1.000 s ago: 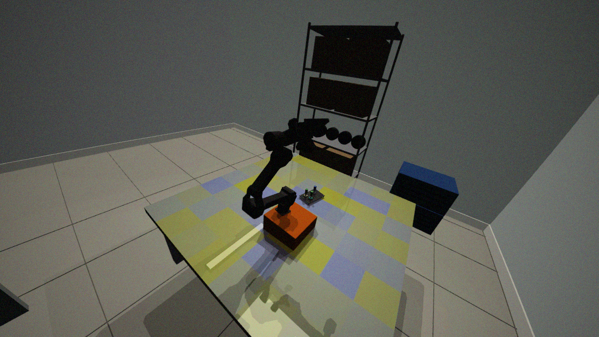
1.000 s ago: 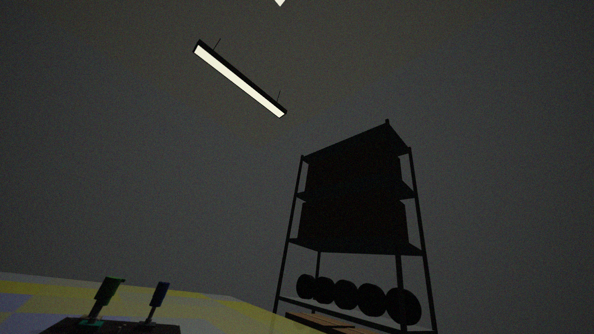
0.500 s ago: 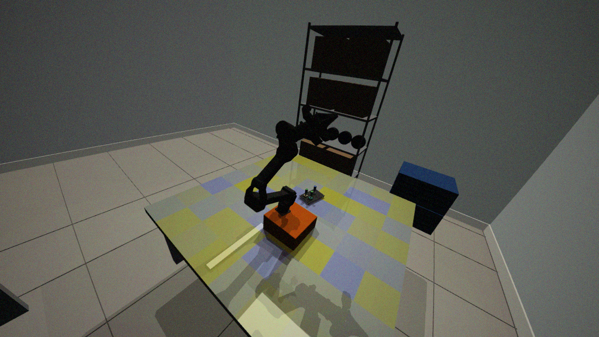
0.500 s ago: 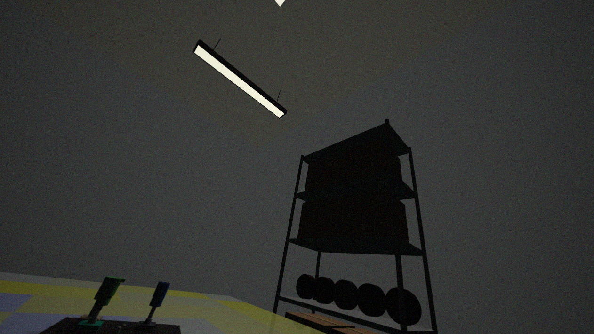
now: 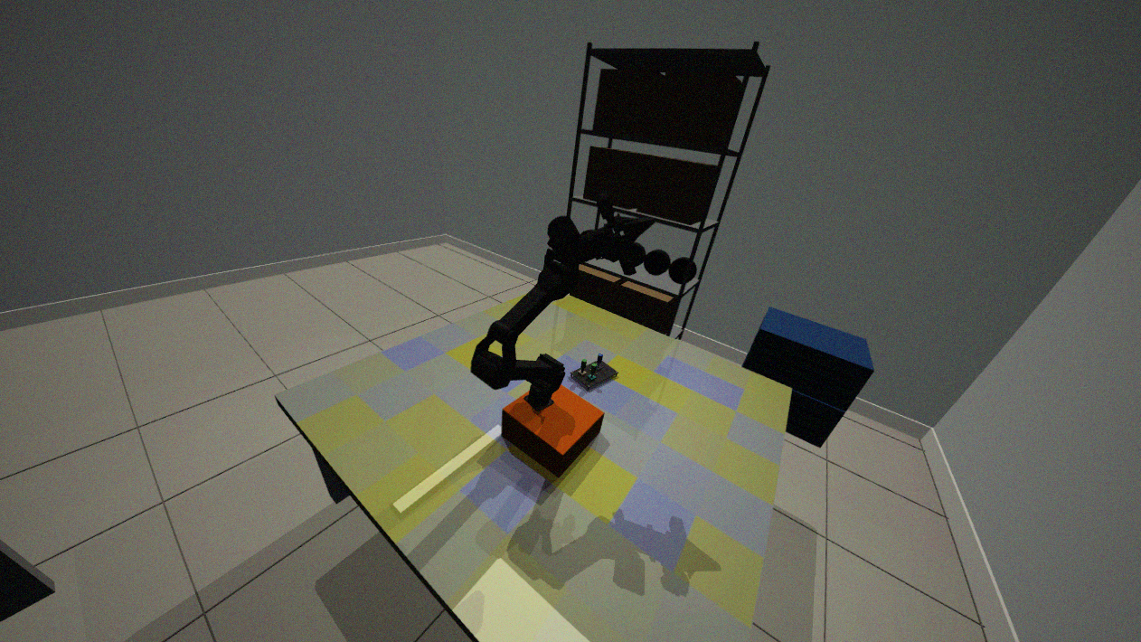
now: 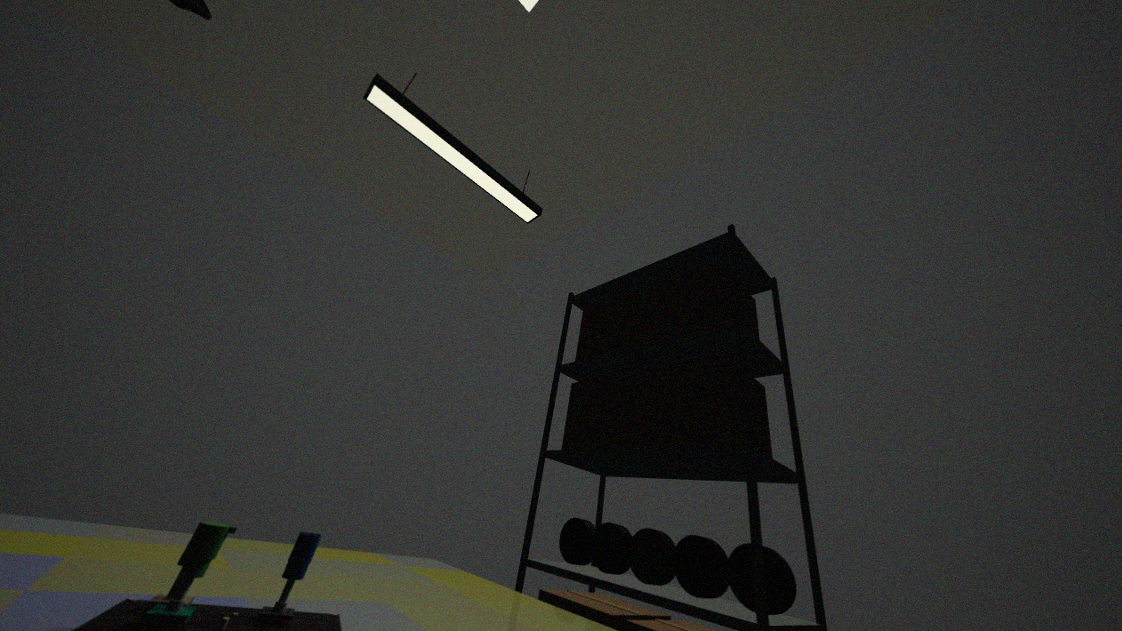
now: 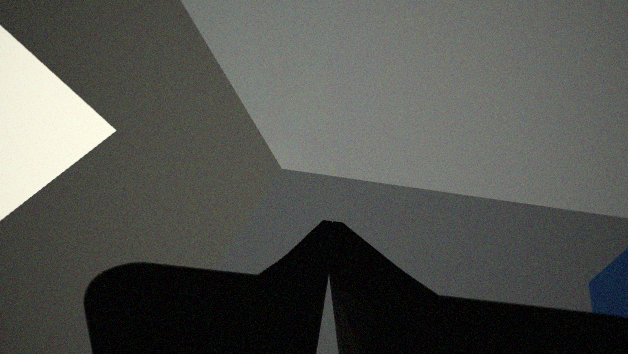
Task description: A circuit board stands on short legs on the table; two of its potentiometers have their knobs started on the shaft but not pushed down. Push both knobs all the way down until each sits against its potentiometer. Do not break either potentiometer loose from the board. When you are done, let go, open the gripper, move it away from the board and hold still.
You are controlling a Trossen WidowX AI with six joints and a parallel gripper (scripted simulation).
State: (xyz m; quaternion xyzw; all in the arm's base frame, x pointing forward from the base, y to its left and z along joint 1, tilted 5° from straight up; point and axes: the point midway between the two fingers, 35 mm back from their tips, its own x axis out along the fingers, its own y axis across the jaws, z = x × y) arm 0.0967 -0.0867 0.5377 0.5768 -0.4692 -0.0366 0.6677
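Now: gripper tip 57 cm above the green knob, 18 cm to the right of it and 14 cm short of it. Round my gripper tip: blue knob (57 cm below, 21 cm ahead, 20 cm to the left).
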